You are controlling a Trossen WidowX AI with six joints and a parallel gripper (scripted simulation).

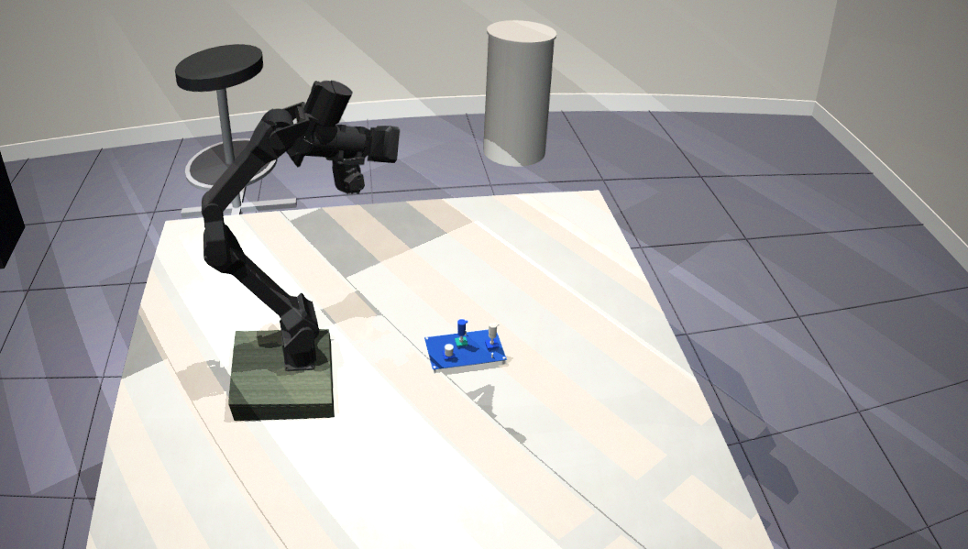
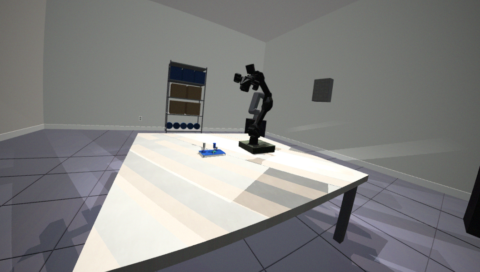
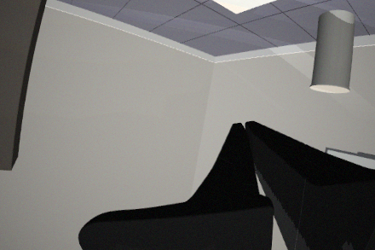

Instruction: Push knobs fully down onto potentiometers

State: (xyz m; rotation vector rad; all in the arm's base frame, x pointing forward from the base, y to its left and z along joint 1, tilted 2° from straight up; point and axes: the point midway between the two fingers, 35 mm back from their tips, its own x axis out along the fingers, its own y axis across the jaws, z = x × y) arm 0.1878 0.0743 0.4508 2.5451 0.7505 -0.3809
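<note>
My gripper tip is now 410 mm above the dark blue knob, 120 mm short of it and 50 mm to the left of it. The rest, counted from my gripper tip: grey knob 410 mm below, 190 mm ahead, 70 mm to the right.
</note>
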